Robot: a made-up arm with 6 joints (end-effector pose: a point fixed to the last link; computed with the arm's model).
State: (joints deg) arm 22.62 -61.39 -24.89 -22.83 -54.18 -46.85
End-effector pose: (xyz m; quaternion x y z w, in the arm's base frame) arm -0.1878 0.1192 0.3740 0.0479 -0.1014 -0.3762 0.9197
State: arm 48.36 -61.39 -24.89 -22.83 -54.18 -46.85
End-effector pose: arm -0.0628 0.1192 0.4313 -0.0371 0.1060 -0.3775 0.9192
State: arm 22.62 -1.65 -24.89 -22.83 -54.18 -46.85
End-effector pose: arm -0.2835 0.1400 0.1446 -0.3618 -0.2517 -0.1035 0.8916
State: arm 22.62 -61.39 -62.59 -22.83 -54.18 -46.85
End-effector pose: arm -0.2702 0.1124 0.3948 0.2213 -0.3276 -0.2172 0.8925
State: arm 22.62 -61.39 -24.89 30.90 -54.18 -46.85
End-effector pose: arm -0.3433 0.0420 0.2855 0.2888 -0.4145 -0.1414 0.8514
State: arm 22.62 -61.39 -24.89 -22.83 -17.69 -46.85
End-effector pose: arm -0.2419 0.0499 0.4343 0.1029 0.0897 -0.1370 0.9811
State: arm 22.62 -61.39 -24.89 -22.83 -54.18 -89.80
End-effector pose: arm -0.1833 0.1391 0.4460 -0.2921 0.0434 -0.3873 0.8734
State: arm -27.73 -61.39 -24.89 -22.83 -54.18 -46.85
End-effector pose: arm -0.3086 0.1192 0.1407 0.2034 -0.4830 -0.3201 0.7892
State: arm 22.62 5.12 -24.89 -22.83 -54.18 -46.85
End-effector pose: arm -0.2935 0.1259 0.1206 -0.4041 -0.2652 -0.0693 0.8727
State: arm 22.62 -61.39 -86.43 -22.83 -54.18 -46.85
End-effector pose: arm -0.3205 0.0955 0.3822 0.3197 -0.4539 -0.1033 0.8253
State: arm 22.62 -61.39 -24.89 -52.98 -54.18 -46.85
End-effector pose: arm -0.0783 0.1321 0.3539 -0.0954 0.0885 -0.4751 0.8703
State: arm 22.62 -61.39 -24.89 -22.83 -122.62 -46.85
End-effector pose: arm -0.0063 0.1056 0.3149 -0.0635 -0.4179 -0.7069 0.5671
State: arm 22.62 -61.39 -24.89 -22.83 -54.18 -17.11
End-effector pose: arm -0.1682 0.1285 0.3263 0.2823 -0.1946 -0.3376 0.8766
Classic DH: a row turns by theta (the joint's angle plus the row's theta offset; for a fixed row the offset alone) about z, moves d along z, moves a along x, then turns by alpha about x. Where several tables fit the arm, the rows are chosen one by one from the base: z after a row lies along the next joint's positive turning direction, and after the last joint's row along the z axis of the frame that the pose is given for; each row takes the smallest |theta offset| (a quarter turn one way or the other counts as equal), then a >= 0, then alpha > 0; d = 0 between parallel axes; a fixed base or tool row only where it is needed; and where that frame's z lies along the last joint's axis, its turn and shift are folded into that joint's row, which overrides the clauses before.
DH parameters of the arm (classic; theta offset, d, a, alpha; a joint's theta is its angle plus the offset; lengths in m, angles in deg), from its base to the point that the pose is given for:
base (fixed): 0 0.1289 0 -90
joint 1: -90 -0.0868 0.0116 90
joint 2: 90 0.2889 0.0935 -90
joint 3: -40.14 0 -0.1385 180
joint 4: 49.86 0.037 0.0164 90
joint 5: -90 0.2602 0.0981 90
joint 6: -90 -0.1688 0.1021 90
tool (fixed): 90 0.0026 0 0

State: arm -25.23 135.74 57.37 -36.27 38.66 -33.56
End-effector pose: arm -0.0635 -0.0967 -0.0711 -0.4725 -0.4493 -0.7293 0.2074
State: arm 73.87 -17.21 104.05 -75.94 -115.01 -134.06
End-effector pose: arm -0.3071 -0.3428 0.5525 0.4332 0.0158 -0.1588 0.8871
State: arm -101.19 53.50 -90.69 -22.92 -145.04 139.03
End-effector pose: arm 0.4278 0.2800 -0.2069 -0.2387 0.2981 0.9205 0.0824
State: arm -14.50 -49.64 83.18 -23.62 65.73 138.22
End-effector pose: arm -0.0406 -0.0991 0.3097 -0.5554 0.1782 0.6437 0.4954
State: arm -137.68 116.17 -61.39 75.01 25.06 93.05
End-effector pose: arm -0.0659 -0.0443 -0.1671 0.1885 0.0157 -0.3625 0.9126
